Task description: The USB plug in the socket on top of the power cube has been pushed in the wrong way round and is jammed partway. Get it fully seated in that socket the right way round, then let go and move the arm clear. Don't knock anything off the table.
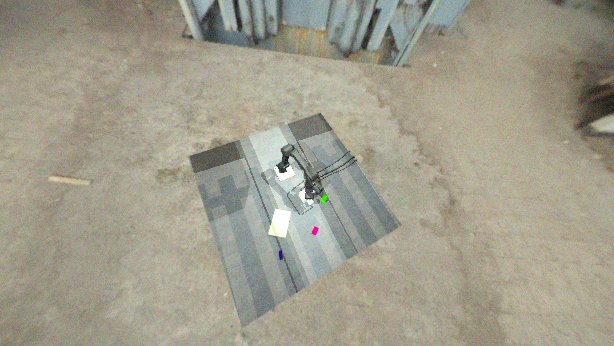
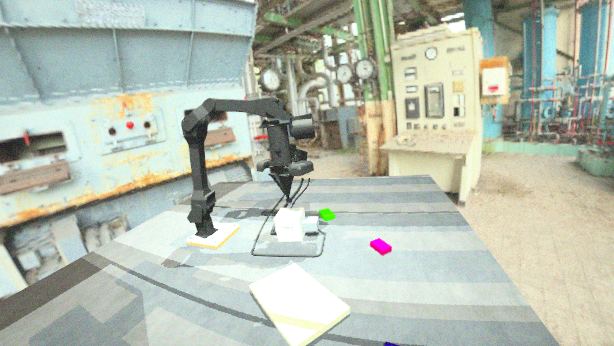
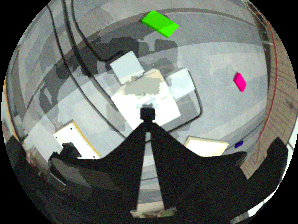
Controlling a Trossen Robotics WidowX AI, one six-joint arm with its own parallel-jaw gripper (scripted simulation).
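Observation:
It's my gripper [image 2: 287, 194] that's carrying a dark USB plug, and you'd also find the gripper [image 3: 148, 126] in the other view. There's a white power cube [image 2: 288, 227] as well.

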